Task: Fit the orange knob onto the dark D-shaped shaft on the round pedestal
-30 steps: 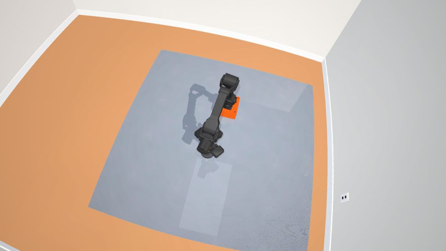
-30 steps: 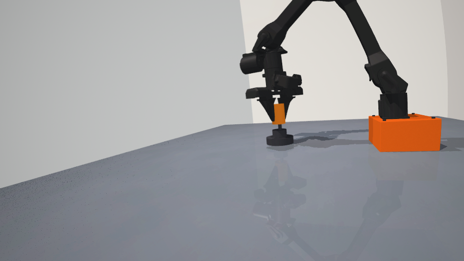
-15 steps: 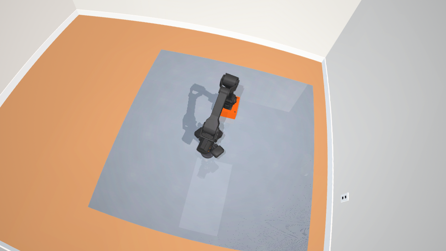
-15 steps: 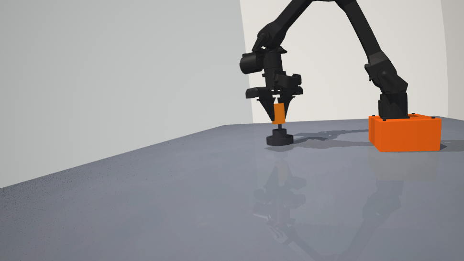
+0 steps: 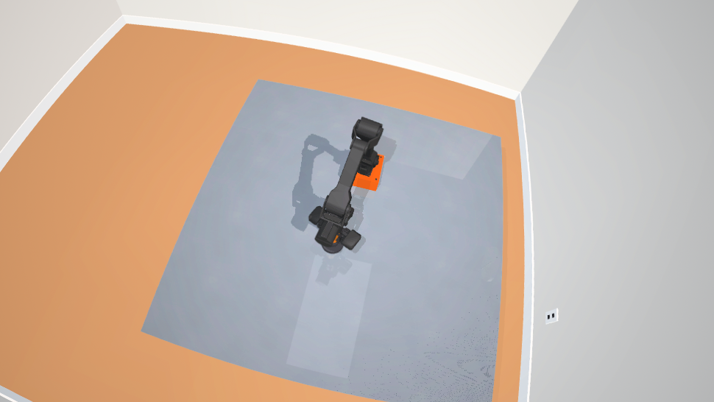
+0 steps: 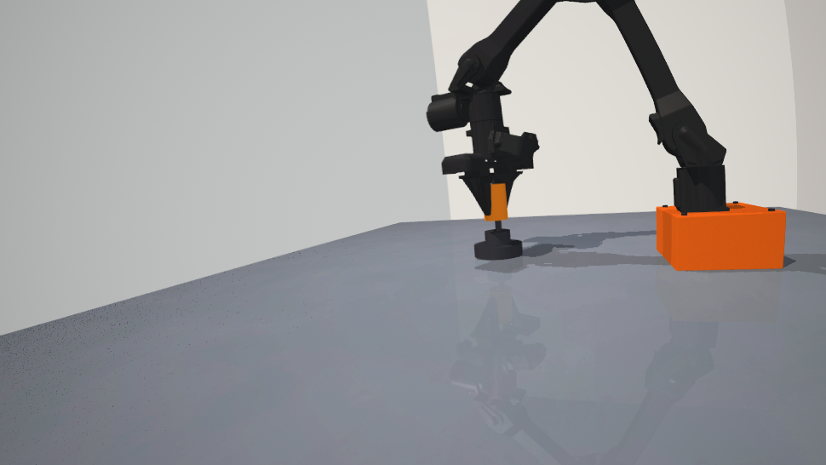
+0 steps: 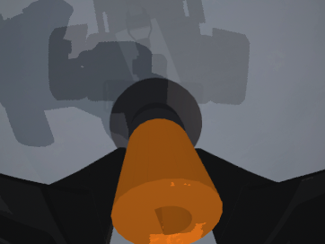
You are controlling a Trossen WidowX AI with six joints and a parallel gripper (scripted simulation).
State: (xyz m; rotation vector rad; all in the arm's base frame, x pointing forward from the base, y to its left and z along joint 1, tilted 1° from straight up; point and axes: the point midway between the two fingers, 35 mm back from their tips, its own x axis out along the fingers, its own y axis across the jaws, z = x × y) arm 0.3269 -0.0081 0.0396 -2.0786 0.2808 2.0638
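Right now the orange knob is 2 cm above my gripper tip. The rest, counted from my gripper tip: round dark pedestal 4 cm below.
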